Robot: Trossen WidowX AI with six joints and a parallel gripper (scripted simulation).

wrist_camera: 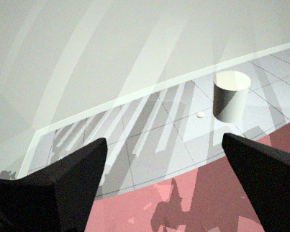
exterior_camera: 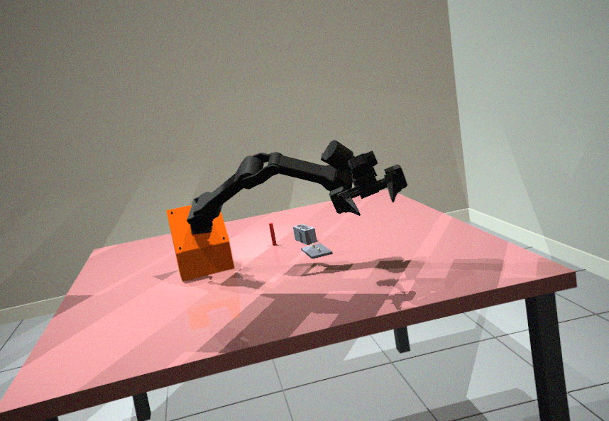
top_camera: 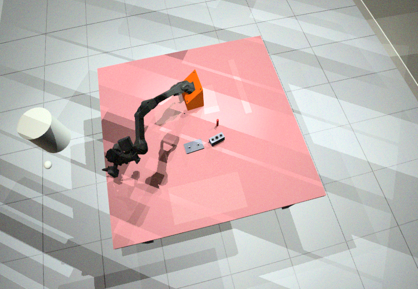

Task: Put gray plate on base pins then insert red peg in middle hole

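My gripper tip is 67 cm to the right of the gray plate, 19 cm above it and 6 cm past it. From my gripper tip the other things lie so: red peg: 70 cm to the left, 19 cm below, 17 cm behind.
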